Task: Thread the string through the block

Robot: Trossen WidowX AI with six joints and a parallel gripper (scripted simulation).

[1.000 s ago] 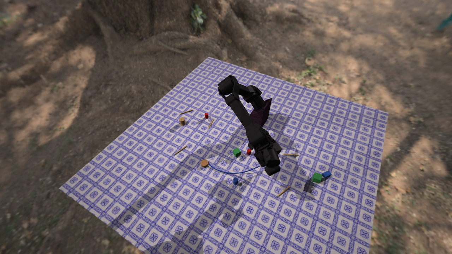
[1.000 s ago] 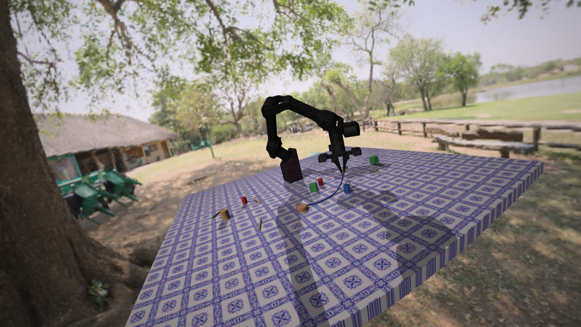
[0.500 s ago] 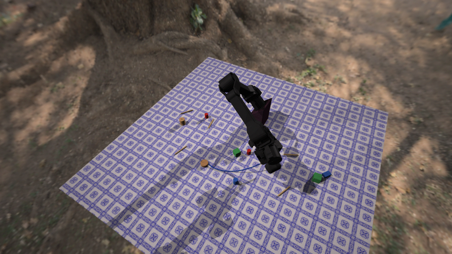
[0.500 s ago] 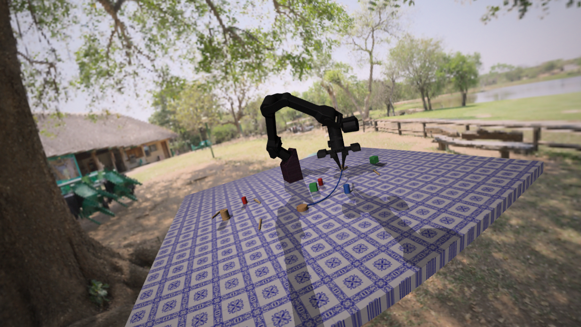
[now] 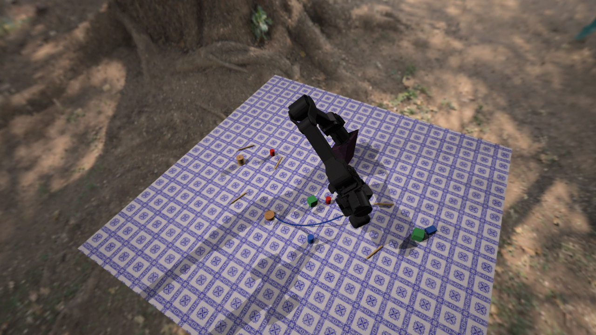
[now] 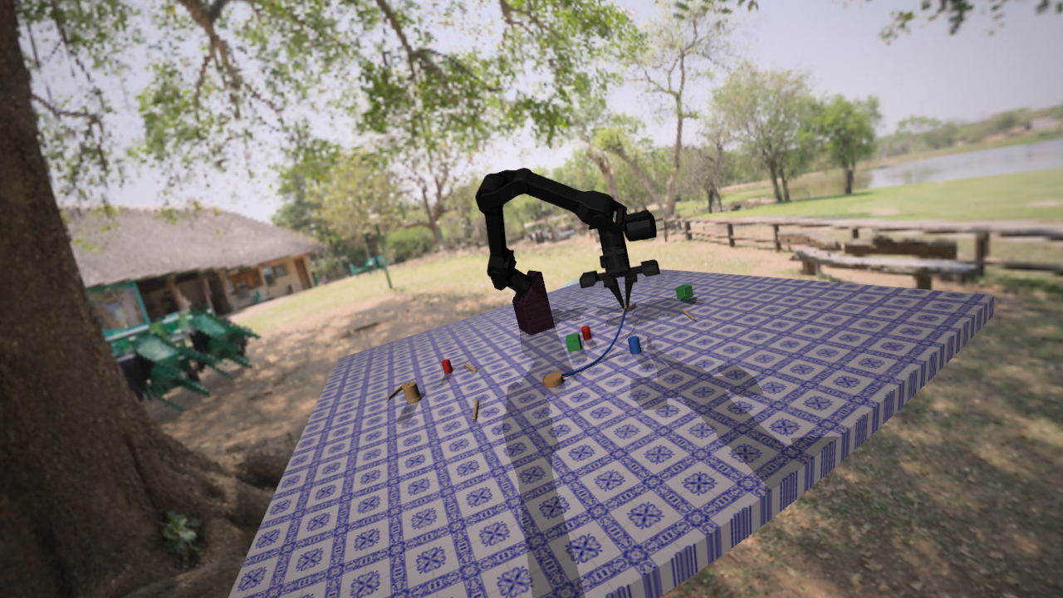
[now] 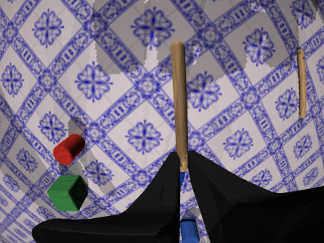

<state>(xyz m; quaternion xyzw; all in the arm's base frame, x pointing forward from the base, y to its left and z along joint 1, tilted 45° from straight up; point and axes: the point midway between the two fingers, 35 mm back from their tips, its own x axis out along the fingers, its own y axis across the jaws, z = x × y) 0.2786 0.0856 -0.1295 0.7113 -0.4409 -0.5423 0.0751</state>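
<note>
My gripper tip is 1 cm past the thin stick and 1 cm to the right of it. Also, from my gripper tip: round wooden button (13 cm ahead, 26 cm to the right, 5 cm below); blue cylinder (13 cm ahead, 7 cm to the right, 4 cm below); string (right at my gripper tip).
</note>
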